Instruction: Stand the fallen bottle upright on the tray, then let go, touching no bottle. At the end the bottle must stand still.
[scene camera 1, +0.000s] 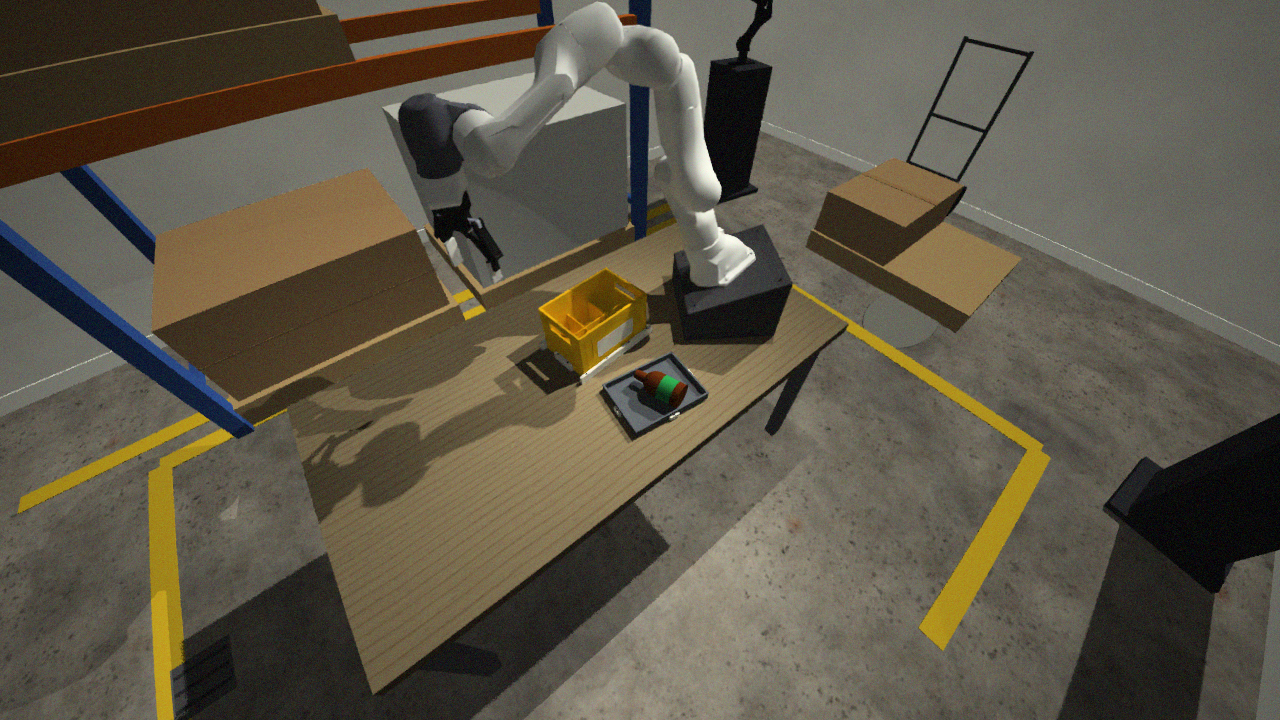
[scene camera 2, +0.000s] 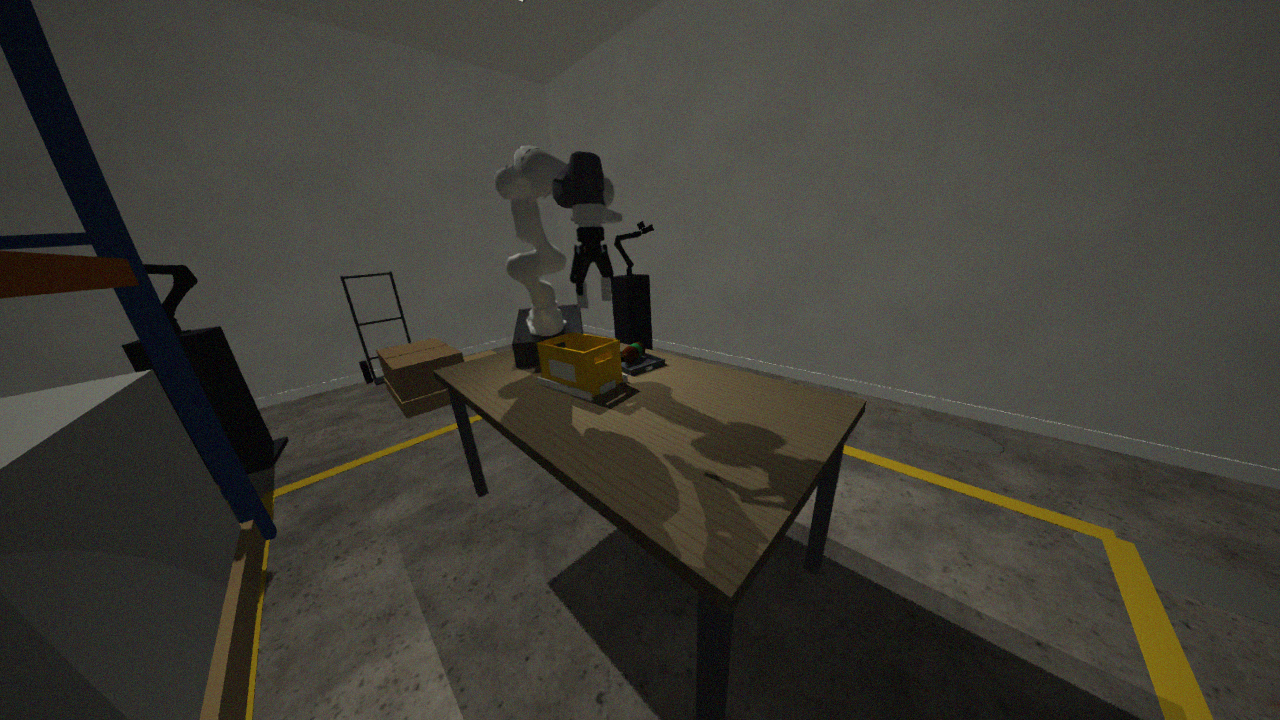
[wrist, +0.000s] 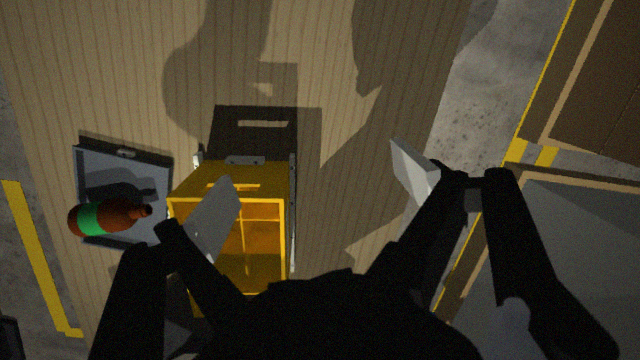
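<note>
The fallen bottle (scene camera 1: 662, 386) (scene camera 2: 633, 351) (wrist: 103, 218), brown with a green band, lies on its side on the tray. Its neck points toward the yellow crate's side. The dark grey shallow tray (scene camera 1: 629, 408) (scene camera 2: 649, 365) (wrist: 156, 174) lies flat on the table. In scene camera 2 the crate hides part of the bottle and tray. My gripper (scene camera 1: 475, 261) (scene camera 2: 595, 295) (wrist: 312, 173) is open and empty, fingers downward. It hangs high, on the far side of the crate from the tray, well apart from the bottle.
A yellow crate (scene camera 1: 563, 345) (scene camera 2: 595, 372) (wrist: 250, 174) with inner dividers stands beside the tray. The wooden table (scene camera 1: 501, 501) (scene camera 2: 716, 394) carries both. The arm's dark base block (scene camera 1: 738, 308) stands at the table's end. Large cardboard boxes (scene camera 1: 295, 277) stand beyond the table's long edge.
</note>
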